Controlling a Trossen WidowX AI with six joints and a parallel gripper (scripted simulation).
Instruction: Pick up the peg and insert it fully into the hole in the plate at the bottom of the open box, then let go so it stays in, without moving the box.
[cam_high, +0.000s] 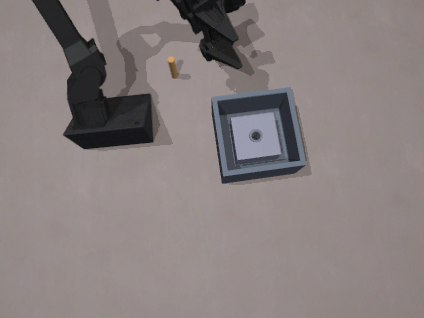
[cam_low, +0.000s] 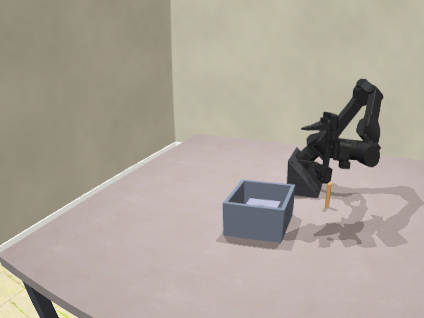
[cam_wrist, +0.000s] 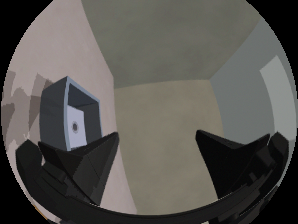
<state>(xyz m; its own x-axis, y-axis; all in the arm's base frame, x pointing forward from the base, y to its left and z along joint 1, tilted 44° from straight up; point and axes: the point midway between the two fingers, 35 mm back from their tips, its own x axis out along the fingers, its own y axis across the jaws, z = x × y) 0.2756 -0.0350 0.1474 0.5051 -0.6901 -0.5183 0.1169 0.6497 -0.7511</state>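
The orange peg is 19 cm below my hand, 11 cm behind it and 5 cm to the left of it. Round my hand: pale plate (18 cm below, 12 cm to the right, 6 cm ahead); then blue-grey box (20 cm below, 12 cm to the right, 6 cm ahead).
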